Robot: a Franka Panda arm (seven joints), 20 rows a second.
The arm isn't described. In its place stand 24 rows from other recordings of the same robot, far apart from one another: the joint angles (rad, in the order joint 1, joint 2, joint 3, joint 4, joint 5, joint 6, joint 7), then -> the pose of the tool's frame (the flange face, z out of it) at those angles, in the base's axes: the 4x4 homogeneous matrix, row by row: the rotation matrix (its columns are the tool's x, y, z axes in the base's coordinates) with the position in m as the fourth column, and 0 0 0 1 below.
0.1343, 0.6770, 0.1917, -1.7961, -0.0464, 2.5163, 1.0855 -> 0.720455, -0.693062, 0.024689, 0.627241; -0.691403, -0.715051, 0.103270, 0.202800; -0.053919, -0.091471, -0.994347, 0.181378; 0, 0, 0, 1
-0.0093, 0.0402, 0.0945, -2.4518, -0.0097, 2.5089, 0.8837 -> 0.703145, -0.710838, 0.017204, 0.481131; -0.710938, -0.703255, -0.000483, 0.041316; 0.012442, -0.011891, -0.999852, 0.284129; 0, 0, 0, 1
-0.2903, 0.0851, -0.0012, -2.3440, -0.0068, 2.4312, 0.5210 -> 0.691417, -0.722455, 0.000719, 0.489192; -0.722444, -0.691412, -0.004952, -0.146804; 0.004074, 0.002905, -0.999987, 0.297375; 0, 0, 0, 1
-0.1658, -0.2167, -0.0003, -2.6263, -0.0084, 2.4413, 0.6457 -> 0.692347, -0.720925, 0.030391, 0.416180; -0.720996, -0.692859, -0.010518, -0.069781; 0.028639, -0.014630, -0.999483, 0.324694; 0, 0, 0, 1
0.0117, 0.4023, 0.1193, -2.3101, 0.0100, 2.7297, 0.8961 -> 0.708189, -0.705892, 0.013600, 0.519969; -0.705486, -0.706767, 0.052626, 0.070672; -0.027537, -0.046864, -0.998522, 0.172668; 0, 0, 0, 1
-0.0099, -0.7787, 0.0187, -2.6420, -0.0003, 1.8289, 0.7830 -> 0.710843, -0.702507, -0.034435, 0.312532; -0.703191, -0.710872, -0.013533, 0.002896; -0.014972, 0.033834, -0.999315, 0.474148; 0, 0, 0, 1
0.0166, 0.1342, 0.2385, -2.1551, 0.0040, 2.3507, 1.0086 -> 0.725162, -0.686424, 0.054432, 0.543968; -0.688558, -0.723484, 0.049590, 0.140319; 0.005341, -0.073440, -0.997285, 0.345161; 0, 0, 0, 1
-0.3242, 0.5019, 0.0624, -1.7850, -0.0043, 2.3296, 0.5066 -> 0.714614, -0.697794, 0.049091, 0.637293; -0.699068, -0.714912, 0.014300, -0.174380; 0.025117, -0.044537, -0.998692, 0.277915; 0, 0, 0, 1
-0.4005, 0.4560, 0.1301, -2.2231, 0.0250, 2.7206, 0.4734 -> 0.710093, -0.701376, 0.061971, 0.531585; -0.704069, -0.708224, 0.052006, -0.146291; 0.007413, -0.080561, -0.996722, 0.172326; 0, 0, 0, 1
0.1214, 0.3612, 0.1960, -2.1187, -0.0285, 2.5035, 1.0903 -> 0.722517, -0.691228, 0.013167, 0.552272; -0.690660, -0.720809, 0.058504, 0.180381; -0.030948, -0.051364, -0.998200, 0.246198; 0, 0, 0, 1
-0.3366, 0.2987, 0.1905, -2.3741, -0.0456, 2.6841, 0.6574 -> 0.716965, -0.696760, 0.022077, 0.504077; -0.697075, -0.716257, 0.032593, -0.069579; -0.006897, -0.038757, -0.999225, 0.202293; 0, 0, 0, 1
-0.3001, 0.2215, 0.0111, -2.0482, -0.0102, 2.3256, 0.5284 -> 0.687474, -0.724334, 0.052161, 0.566197; -0.724419, -0.689048, -0.020735, -0.168710; 0.050961, -0.023531, -0.998423, 0.337347; 0, 0, 0, 1
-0.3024, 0.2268, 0.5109, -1.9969, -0.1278, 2.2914, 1.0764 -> 0.691418, -0.716225, 0.094670, 0.590591; -0.721237, -0.691905, 0.032926, 0.111055; 0.041920, -0.091045, -0.994964, 0.370340; 0, 0, 0, 1
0.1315, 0.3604, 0.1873, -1.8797, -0.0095, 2.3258, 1.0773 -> 0.720204, -0.690279, 0.069428, 0.608015; -0.693717, -0.715406, 0.083367, 0.192754; -0.007877, -0.108205, -0.994097, 0.330666; 0, 0, 0, 1
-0.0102, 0.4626, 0.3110, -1.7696, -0.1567, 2.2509, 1.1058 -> 0.736541, -0.675320, 0.038094, 0.635864; -0.676316, -0.736141, 0.026334, 0.173859; 0.010259, -0.045160, -0.998927, 0.315456; 0, 0, 0, 1
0.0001, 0.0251, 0.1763, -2.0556, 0.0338, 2.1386, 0.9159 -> 0.726661, -0.685039, 0.051815, 0.550981; -0.686945, -0.725458, 0.042634, 0.099222; 0.008383, -0.066575, -0.997746, 0.429924; 0, 0, 0, 1
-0.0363, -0.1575, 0.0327, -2.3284, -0.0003, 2.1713, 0.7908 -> 0.700545, -0.713608, 0.000296, 0.483457; -0.713596, -0.700536, -0.005377, -0.001592; 0.004044, 0.003556, -0.999986, 0.402253; 0, 0, 0, 1
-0.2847, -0.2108, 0.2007, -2.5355, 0.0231, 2.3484, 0.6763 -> 0.710457, -0.703526, 0.017414, 0.439925; -0.703045, -0.710637, -0.026896, -0.037916; 0.031297, 0.006865, -0.999487, 0.349842; 0, 0, 0, 1
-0.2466, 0.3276, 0.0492, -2.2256, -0.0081, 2.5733, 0.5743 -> 0.719391, -0.694246, 0.022351, 0.541080; -0.694517, -0.719441, 0.007165, -0.107841; 0.011106, -0.020677, -0.999725, 0.227022; 0, 0, 0, 1
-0.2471, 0.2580, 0.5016, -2.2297, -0.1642, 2.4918, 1.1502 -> 0.708669, -0.704714, 0.034170, 0.532156; -0.705541, -0.707905, 0.032909, 0.138942; 0.000998, -0.047430, -0.998874, 0.273575; 0, 0, 0, 1
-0.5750, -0.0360, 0.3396, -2.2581, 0.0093, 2.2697, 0.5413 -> 0.708293, -0.704598, 0.043158, 0.505406; -0.704702, -0.709337, -0.015356, -0.120497; 0.041433, -0.019537, -0.998950, 0.380822; 0, 0, 0, 1
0.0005, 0.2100, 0.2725, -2.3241, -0.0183, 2.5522, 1.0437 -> 0.723592, -0.690111, 0.012664, 0.504185; -0.689734, -0.722259, 0.051087, 0.142855; -0.026109, -0.045701, -0.998614, 0.255348; 0, 0, 0, 1
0.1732, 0.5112, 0.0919, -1.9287, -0.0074, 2.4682, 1.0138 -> 0.728199, -0.685100, 0.019055, 0.607326; -0.685128, -0.726935, 0.046528, 0.162311; -0.018025, -0.046937, -0.998735, 0.224991; 0, 0, 0, 1
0.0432, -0.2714, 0.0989, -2.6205, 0.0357, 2.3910, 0.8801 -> 0.719675, -0.693109, 0.040830, 0.414466; -0.693788, -0.720170, 0.003568, 0.058405; 0.026932, -0.030895, -0.999160, 0.344946; 0, 0, 0, 1
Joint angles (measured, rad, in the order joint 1, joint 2, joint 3, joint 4, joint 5, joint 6, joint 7), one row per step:
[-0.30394, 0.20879, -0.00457, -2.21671, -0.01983, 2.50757, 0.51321]
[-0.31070, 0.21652, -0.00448, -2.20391, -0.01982, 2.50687, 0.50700]
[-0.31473, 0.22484, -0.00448, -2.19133, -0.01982, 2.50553, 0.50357]
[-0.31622, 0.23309, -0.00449, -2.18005, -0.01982, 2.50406, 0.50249]
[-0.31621, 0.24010, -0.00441, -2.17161, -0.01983, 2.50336, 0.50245]
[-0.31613, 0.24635, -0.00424, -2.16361, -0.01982, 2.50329, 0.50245]
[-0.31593, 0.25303, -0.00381, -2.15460, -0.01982, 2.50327, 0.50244]
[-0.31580, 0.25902, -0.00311, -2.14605, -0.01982, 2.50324, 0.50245]
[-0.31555, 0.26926, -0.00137, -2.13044, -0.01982, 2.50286, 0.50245]
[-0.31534, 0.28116, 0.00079, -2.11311, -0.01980, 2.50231, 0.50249]
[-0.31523, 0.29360, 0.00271, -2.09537, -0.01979, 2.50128, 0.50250]
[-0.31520, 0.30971, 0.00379, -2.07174, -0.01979, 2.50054, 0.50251]
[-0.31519, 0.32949, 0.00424, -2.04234, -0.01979, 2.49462, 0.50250]
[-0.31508, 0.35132, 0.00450, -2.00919, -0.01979, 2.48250, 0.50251]
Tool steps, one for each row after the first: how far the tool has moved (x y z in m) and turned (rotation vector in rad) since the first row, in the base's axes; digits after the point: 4 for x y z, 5 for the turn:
[0.0025, -0.0047, 0.0009, -0.00183, -0.00392, -0.00049]
[0.0054, -0.0080, 0.0013, -0.00307, -0.00654, -0.00111]
[0.0082, -0.0099, 0.0011, -0.00371, -0.00796, -0.00154]
[0.0105, -0.0106, 0.0006, -0.00397, -0.00864, -0.00141]
[0.0128, -0.0112, 0.0003, -0.00447, -0.01024, -0.00117]
[0.0154, -0.0117, 0.0002, -0.00512, -0.01246, -0.00053]
[0.0180, -0.0120, 0.0003, -0.00576, -0.01491, 0.00027]
[0.0227, -0.0124, 0.0009, -0.00690, -0.01979, 0.00220]
[0.0279, -0.0127, 0.0011, -0.00783, -0.02462, 0.00442]
[0.0331, -0.0131, 0.0012, -0.00861, -0.02886, 0.00632]
[0.0398, -0.0146, 0.0015, -0.01035, -0.03543, 0.00734]
[0.0474, -0.0168, 0.0015, -0.01137, -0.03899, 0.00768]
[0.0553, -0.0192, 0.0011, -0.01111, -0.03823, 0.00782]

